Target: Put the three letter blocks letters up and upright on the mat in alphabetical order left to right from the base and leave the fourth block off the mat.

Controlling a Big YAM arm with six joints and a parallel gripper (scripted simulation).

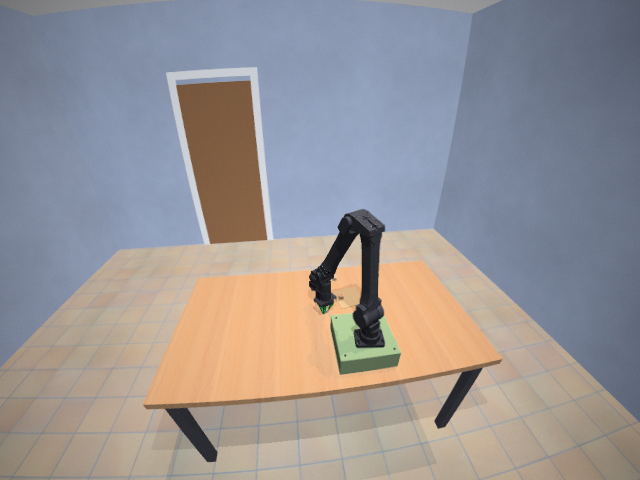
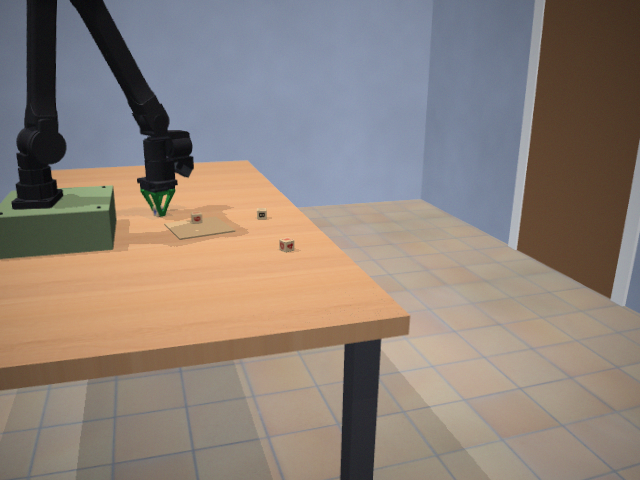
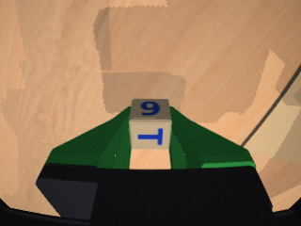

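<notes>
Right now the tan mat is 11 cm ahead of my hand, 13 cm to the right of it and 1 cm below it.
</notes>
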